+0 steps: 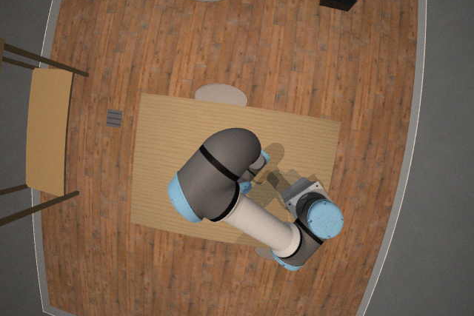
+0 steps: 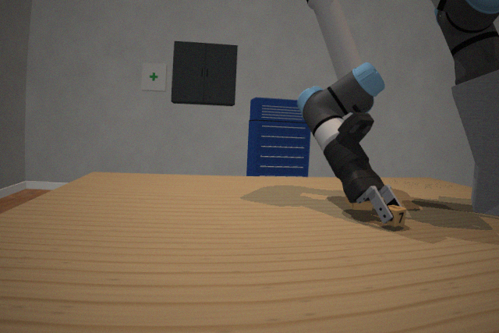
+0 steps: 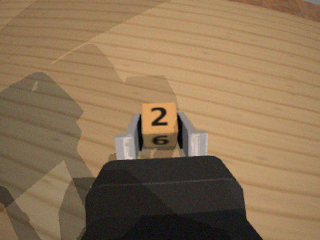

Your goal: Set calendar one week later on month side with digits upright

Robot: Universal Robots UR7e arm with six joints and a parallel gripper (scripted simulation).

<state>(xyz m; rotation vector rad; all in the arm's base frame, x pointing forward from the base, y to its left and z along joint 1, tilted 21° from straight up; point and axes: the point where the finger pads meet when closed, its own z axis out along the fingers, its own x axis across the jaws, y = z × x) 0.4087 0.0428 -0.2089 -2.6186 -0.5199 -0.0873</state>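
My hand is 1 cm to the right of the wooden date cube and 1 cm above it. Also, from my hand: wooden calendar tray: 15 cm to the right, 2 cm below, 2 cm behind.
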